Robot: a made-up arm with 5 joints.
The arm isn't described. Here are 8 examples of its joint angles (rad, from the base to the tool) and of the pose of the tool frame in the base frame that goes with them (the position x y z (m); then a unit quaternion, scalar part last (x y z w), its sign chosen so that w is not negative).
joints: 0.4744 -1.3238 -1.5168 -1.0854 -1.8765
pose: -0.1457 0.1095 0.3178 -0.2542 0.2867 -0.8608 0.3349
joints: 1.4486 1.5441 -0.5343 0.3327 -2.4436
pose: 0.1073 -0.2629 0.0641 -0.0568 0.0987 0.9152 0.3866
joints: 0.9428 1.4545 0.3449 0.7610 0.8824
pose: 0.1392 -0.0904 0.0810 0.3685 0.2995 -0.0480 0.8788
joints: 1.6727 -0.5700 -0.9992 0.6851 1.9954
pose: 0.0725 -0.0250 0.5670 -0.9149 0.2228 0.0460 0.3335
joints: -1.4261 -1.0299 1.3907 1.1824 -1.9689
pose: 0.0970 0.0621 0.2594 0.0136 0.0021 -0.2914 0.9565
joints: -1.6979 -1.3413 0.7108 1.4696 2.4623
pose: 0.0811 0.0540 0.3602 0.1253 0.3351 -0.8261 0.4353
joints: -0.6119 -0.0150 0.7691 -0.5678 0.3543
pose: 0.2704 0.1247 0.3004 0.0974 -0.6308 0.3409 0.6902
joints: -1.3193 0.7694 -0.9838 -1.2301 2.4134
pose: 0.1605 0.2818 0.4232 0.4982 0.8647 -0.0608 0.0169
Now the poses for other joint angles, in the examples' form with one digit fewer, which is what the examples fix.
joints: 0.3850 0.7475 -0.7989 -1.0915 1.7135
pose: 0.368 -0.123 0.400 -0.835 -0.507 0.127 0.170
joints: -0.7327 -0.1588 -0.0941 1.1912 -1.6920
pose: 0.242 0.136 0.390 0.294 -0.102 -0.459 0.832
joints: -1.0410 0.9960 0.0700 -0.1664 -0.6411
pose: 0.227 0.235 0.148 0.251 -0.214 0.165 0.930
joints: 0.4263 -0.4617 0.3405 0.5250 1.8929
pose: 0.252 -0.084 0.395 -0.500 -0.232 0.543 0.633
